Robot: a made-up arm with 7 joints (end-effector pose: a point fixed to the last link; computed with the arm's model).
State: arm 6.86 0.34 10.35 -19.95 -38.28 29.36 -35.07
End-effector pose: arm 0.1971 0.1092 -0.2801 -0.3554 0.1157 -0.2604 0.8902
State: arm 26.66 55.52 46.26 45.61 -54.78 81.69 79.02
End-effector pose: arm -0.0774 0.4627 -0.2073 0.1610 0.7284 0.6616 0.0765
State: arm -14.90 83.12 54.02 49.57 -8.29 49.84 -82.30
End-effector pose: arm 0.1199 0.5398 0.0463 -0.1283 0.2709 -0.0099 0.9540
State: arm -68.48 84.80 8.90 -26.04 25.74 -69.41 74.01
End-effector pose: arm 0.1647 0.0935 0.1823 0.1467 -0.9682 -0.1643 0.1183
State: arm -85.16 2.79 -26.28 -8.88 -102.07 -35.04 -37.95
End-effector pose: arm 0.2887 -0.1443 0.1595 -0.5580 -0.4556 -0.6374 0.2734
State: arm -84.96 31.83 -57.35 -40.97 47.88 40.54 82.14
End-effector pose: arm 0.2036 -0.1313 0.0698 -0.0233 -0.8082 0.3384 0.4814
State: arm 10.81 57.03 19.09 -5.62 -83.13 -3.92 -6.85
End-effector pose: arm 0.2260 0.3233 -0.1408 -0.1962 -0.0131 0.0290 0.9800
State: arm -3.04 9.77 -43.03 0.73 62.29 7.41 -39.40
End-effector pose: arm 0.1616 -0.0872 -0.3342 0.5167 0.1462 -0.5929 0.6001
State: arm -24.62 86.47 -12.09 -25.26 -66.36 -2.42 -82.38
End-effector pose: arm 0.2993 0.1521 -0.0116 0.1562 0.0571 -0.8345 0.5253
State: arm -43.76 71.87 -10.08 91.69 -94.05 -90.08 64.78
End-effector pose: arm 0.1372 0.4933 -0.0446 -0.0831 -0.6025 0.7797 0.1486
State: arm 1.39 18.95 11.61 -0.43 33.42 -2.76 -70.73
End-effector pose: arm 0.2221 0.2060 -0.2892 0.3031 0.3508 -0.4863 0.7406
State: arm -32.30 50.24 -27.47 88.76 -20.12 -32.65 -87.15
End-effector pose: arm 0.2060 0.4244 -0.2993 0.0809 0.4925 -0.4893 0.7152
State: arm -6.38 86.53 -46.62 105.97 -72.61 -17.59 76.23
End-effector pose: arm -0.0067 0.5652 0.0396 0.6096 -0.0744 0.7849 0.0821
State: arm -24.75 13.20 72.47 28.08 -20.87 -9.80 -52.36
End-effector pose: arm 0.1682 0.3790 -0.2962 -0.1383 -0.1763 0.1509 0.9628
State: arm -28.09 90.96 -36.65 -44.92 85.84 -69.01 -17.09
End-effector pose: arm 0.1673 0.1181 -0.1296 -0.6532 0.3069 0.6406 0.2622
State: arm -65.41 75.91 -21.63 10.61 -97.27 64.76 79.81
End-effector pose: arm 0.3736 0.2053 0.0459 0.1694 0.3078 0.4234 0.8351
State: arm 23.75 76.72 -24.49 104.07 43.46 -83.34 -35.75
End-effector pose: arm -0.1514 0.4891 -0.0752 0.1328 0.7605 -0.5581 0.3040
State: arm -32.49 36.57 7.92 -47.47 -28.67 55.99 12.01
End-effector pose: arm 0.2665 0.0895 -0.0013 0.1603 -0.0773 -0.0504 0.9827
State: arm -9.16 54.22 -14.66 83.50 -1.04 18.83 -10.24
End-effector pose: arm 0.0035 0.4814 -0.3049 0.3255 0.7714 0.2102 0.5048
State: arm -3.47 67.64 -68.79 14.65 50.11 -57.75 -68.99
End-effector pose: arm -0.0075 0.2190 -0.3503 -0.2364 -0.1944 0.9386 0.1592
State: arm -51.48 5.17 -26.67 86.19 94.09 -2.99 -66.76
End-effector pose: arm 0.3355 0.0427 -0.4136 0.6011 0.5632 -0.5618 0.0767
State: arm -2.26 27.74 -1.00 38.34 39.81 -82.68 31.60
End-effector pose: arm 0.1411 0.1833 -0.3663 0.2598 -0.2696 -0.1807 0.9095
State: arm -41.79 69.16 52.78 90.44 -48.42 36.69 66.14
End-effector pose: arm 0.1979 0.4944 -0.1786 -0.3370 0.4240 0.7566 0.3664
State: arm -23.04 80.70 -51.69 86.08 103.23 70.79 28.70
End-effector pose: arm 0.1381 0.5158 -0.0494 -0.8289 -0.0468 0.0340 0.5564
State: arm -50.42 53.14 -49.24 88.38 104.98 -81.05 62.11
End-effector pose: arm 0.2181 0.3822 -0.2642 0.5740 0.0461 -0.5870 0.5691
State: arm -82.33 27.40 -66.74 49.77 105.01 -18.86 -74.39
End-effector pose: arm 0.4910 -0.0122 -0.1448 -0.8842 -0.3839 0.1594 0.2133
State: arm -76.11 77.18 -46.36 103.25 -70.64 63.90 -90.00
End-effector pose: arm 0.1885 0.4947 -0.0552 -0.5285 0.1368 -0.0804 0.8340
